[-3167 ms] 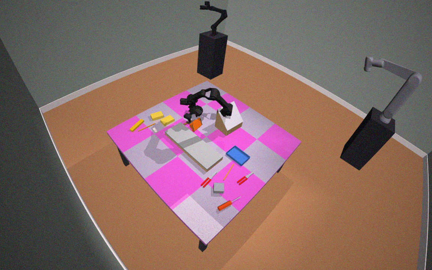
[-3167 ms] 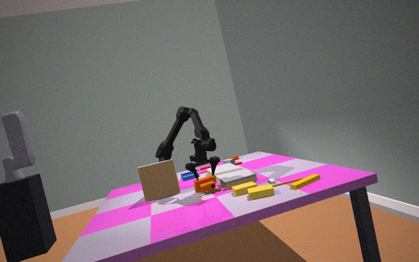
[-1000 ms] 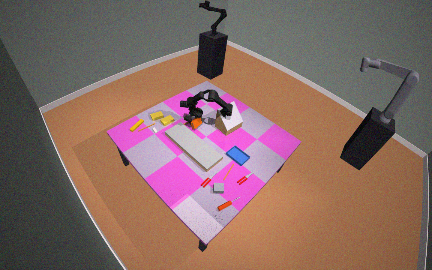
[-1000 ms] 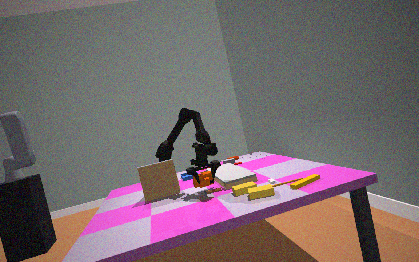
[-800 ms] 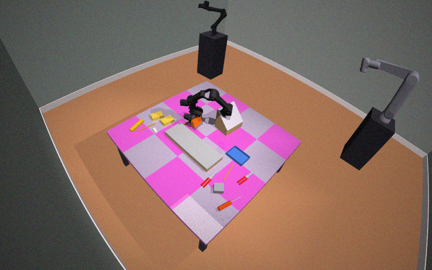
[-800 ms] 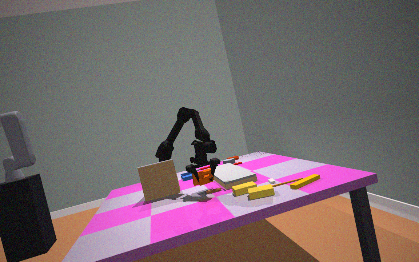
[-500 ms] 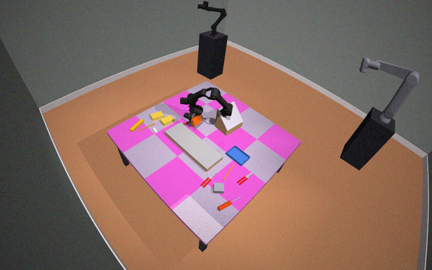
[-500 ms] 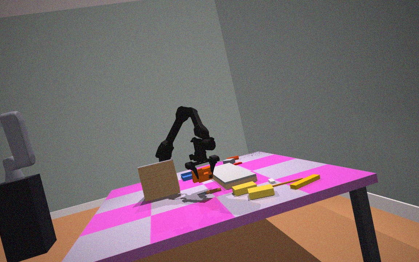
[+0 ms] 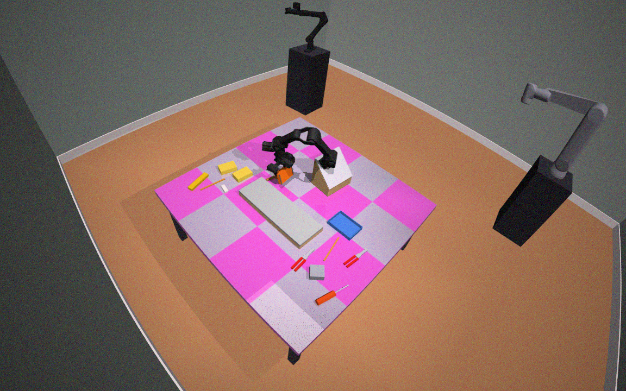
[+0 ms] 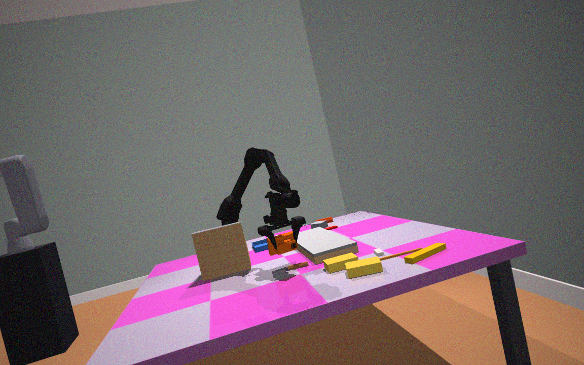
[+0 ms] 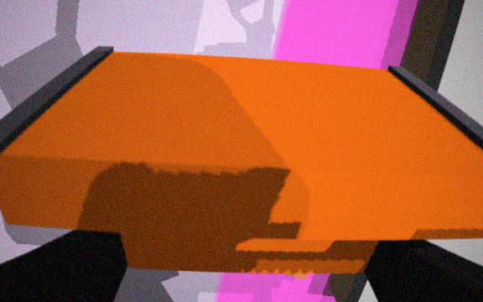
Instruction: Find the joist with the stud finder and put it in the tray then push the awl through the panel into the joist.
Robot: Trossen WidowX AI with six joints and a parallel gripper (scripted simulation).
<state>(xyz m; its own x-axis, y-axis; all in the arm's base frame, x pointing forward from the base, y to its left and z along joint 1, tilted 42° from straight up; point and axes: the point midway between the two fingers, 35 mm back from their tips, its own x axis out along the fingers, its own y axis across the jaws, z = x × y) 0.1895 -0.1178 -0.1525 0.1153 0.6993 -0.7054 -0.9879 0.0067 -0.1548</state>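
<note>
Now: gripper tip 1 cm to the right of the orange stud finder and 1 cm short of it. Round my gripper tip: square indicator (3 cm ahead, 1 cm below); brown-handled awl (7 cm below, 5 cm to the right, 2 cm behind); small white block (29 cm ahead, 19 cm to the right, 7 cm below).
</note>
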